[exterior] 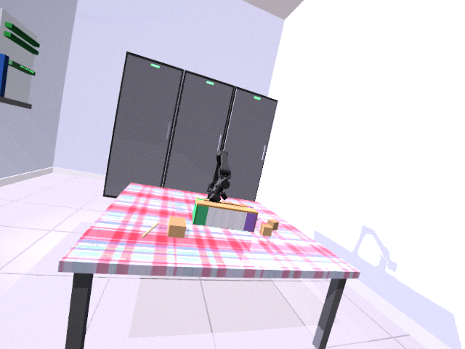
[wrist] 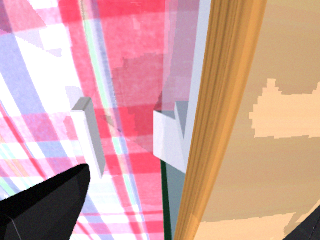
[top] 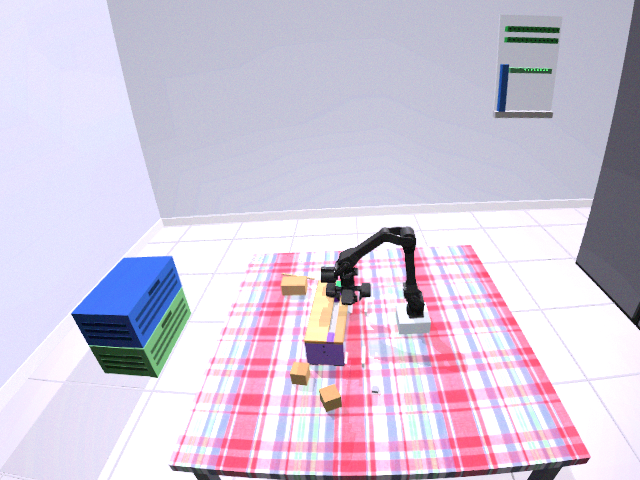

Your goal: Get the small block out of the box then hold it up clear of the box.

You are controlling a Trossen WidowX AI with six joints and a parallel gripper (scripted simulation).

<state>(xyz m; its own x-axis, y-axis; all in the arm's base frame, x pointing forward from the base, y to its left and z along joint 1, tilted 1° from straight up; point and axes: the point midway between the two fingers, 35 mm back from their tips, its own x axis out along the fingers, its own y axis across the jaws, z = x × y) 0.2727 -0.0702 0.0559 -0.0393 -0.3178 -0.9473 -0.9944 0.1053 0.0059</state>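
The small purple block lies 50 mm ahead of my gripper tip and 20 mm to the right of it. Also, from my gripper tip: long box: 100 mm to the left, 50 mm ahead, 20 mm below; thin stick: 330 mm to the right, 260 mm ahead, 80 mm below.
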